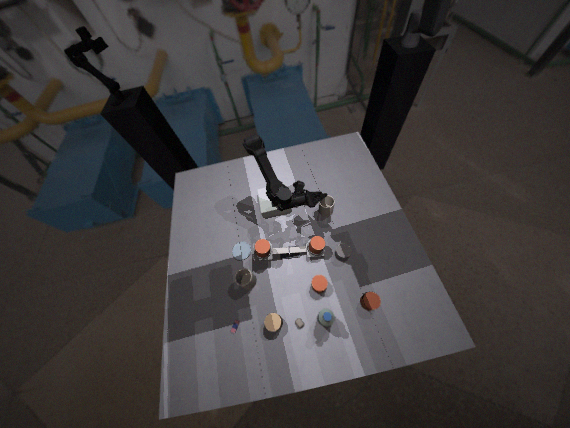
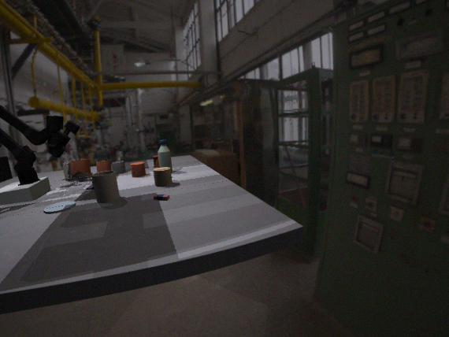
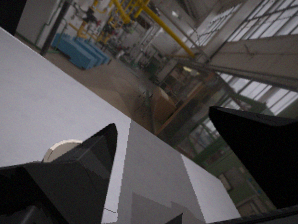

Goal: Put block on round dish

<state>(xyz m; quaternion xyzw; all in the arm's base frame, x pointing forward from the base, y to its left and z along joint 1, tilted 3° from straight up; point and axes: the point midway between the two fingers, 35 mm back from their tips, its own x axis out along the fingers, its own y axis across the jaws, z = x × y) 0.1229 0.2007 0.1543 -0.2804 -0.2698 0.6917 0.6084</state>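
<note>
Right now the orange cup is 18 cm ahead of my gripper tip, 5 cm to the right of it and 16 cm below it. From my gripper tip the other things lie so: grey block 18 cm ahead, 7 cm to the right, 18 cm below; small balance 18 cm ahead, 21 cm to the right, 18 cm below; grey cup 21 cm ahead, 5 cm to the left, 19 cm below.
</note>
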